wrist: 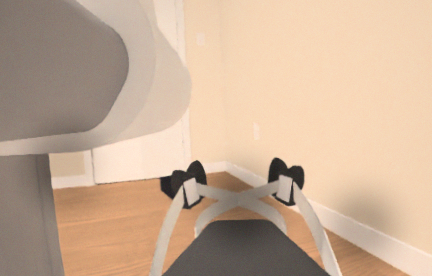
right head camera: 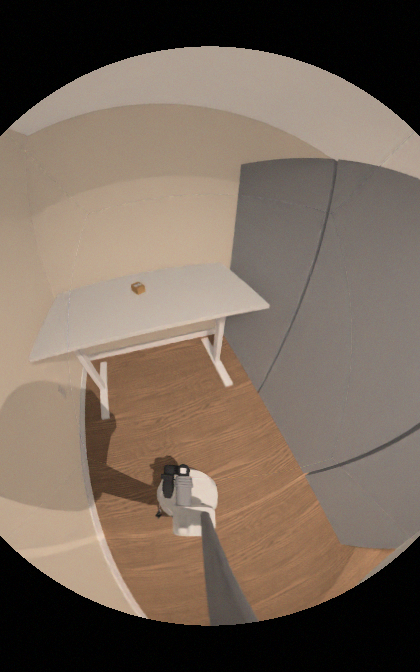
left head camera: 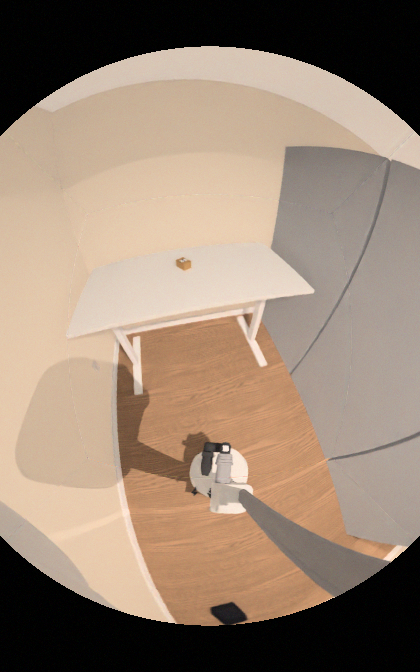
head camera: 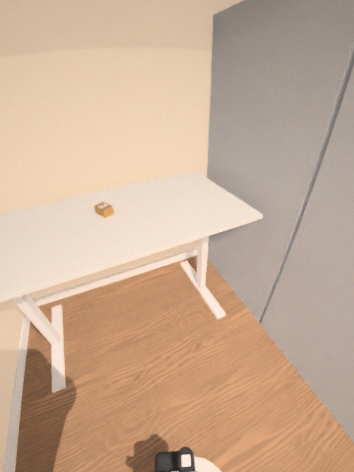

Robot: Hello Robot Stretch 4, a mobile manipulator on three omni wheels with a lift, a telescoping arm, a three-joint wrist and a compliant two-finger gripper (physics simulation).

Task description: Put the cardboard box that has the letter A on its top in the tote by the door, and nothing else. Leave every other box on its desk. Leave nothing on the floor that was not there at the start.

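Frame: origin at the robot's base, x ahead, y left, z up, level; centimetres.
Seen in the pictures: gripper, fingertip midpoint: [wrist: 236, 174].
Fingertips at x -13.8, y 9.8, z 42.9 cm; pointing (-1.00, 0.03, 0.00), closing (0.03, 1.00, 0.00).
Observation:
Offsets run from my fingertips to a thing's middle. "*": to the spot under its first point. Level surfaces: height alone.
A small cardboard box {dx +130.4, dy +24.8, dz +51.9 cm} [head camera: 104, 210] [left head camera: 183, 264] [right head camera: 138, 288] sits on the white desk {dz +49.4 cm} [head camera: 150, 215] [left head camera: 240, 280] [right head camera: 200, 295], towards its back edge. A white label with a dark mark shows on its top; the letter is too small to read. The black tote [left head camera: 229, 613] stands on the floor at the bottom of the left head view; part of it {dx -149.4, dy -33.7, dz -40.6 cm} [wrist: 168, 186] shows behind the left fingertip in the wrist view. My gripper [wrist: 236, 174] is open, with nothing between its fingertips, and is far from the desk and the box.
A grey partition [head camera: 280, 150] [left head camera: 345, 300] [right head camera: 320, 300] runs along the right side. Beige walls stand behind and left of the desk. The desk's white legs {* dx +143.8, dy -35.7, dz -13.0 cm} [head camera: 201, 265] rest on the wood floor. A white door [wrist: 140, 160] shows in the wrist view.

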